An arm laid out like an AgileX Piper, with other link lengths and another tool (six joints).
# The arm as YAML. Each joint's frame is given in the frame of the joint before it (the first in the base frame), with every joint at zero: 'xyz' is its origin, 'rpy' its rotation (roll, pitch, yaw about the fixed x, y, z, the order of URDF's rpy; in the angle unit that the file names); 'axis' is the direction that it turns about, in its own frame. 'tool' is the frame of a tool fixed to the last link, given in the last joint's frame.
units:
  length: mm
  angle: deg
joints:
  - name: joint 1
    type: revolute
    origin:
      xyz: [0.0, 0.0, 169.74]
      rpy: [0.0, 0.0, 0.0]
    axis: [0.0, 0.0, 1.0]
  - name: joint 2
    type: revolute
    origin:
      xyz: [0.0, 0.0, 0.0]
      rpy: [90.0, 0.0, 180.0]
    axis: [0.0, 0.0, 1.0]
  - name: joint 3
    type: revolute
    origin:
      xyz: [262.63, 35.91, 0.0]
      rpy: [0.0, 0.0, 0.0]
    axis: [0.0, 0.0, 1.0]
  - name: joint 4
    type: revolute
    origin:
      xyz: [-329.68, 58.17, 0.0]
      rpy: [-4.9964, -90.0, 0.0]
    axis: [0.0, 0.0, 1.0]
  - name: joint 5
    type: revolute
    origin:
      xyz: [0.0, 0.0, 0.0]
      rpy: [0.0, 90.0, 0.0]
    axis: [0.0, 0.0, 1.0]
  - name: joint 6
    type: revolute
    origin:
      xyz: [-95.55, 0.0, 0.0]
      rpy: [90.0, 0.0, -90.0]
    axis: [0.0, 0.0, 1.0]
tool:
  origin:
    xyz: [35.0, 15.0, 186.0]
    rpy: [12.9, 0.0, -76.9]
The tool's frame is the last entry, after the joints.
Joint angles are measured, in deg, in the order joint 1, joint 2, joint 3, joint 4, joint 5, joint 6. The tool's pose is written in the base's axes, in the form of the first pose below.
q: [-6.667 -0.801 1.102 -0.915 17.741 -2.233]
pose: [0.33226, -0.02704, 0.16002], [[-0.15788, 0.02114, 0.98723], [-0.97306, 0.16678, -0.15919], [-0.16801, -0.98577, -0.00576]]
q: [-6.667 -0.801 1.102 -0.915 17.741 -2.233]
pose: [0.33226, -0.02704, 0.16002], [[-0.15788, 0.02114, 0.98723], [-0.97306, 0.16678, -0.15919], [-0.16801, -0.98577, -0.00576]]
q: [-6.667 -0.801 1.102 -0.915 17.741 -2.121]
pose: [0.33227, -0.02698, 0.16004], [[-0.15827, 0.02144, 0.98716], [-0.97267, 0.16863, -0.15961], [-0.16989, -0.98545, -0.00583]]
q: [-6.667 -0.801 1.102 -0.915 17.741 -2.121]
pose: [0.33227, -0.02698, 0.16004], [[-0.15827, 0.02144, 0.98716], [-0.97267, 0.16863, -0.15961], [-0.16989, -0.98545, -0.00583]]
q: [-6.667 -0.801 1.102 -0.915 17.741 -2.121]
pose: [0.33227, -0.02698, 0.16004], [[-0.15827, 0.02144, 0.98716], [-0.97267, 0.16863, -0.15961], [-0.16989, -0.98545, -0.00583]]
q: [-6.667 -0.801 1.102 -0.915 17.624 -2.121]
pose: [0.33247, -0.02699, 0.16059], [[-0.15789, 0.02343, 0.98718], [-0.97272, 0.16839, -0.15958], [-0.16997, -0.98544, -0.00379]]
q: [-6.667 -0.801 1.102 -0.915 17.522 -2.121]
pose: [0.33264, -0.02700, 0.16106], [[-0.15757, 0.02517, 0.98719], [-0.97276, 0.16819, -0.15955], [-0.17005, -0.98543, -0.00202]]
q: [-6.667 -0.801 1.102 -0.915 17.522 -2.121]
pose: [0.33264, -0.02700, 0.16106], [[-0.15757, 0.02517, 0.98719], [-0.97276, 0.16819, -0.15955], [-0.17005, -0.98543, -0.00202]]
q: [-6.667 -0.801 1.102 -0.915 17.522 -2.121]
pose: [0.33264, -0.02700, 0.16106], [[-0.15757, 0.02517, 0.98719], [-0.97276, 0.16819, -0.15955], [-0.17005, -0.98543, -0.00202]]
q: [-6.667 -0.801 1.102 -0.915 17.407 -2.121]
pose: [0.33284, -0.02702, 0.16160], [[-0.15720, 0.02713, 0.98719], [-0.97280, 0.16796, -0.15952], [-0.17013, -0.98542, -0.00001]]
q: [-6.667 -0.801 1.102 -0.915 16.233 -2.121]
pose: [0.33476, -0.02716, 0.16708], [[-0.15341, 0.04712, 0.98704], [-0.97326, 0.16560, -0.15917], [-0.17095, -0.98507, 0.02046]]
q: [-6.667 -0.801 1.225 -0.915 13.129 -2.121]
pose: [0.33925, -0.02745, 0.18047], [[-0.14369, 0.09781, 0.98478], [-0.97444, 0.15965, -0.15804], [-0.17268, -0.98232, 0.07237]]
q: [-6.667 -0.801 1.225 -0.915 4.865 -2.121]
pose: [0.34750, -0.02779, 0.22052], [[-0.11652, 0.23686, 0.96453], [-0.97769, 0.14356, -0.15336], [-0.17480, -0.96088, 0.21484]]
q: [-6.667 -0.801 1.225 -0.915 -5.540 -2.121]
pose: [0.34963, -0.02721, 0.27194], [[-0.08234, 0.40522, 0.91050], [-0.98168, 0.12455, -0.14421], [-0.17184, -0.90569, 0.38754]]
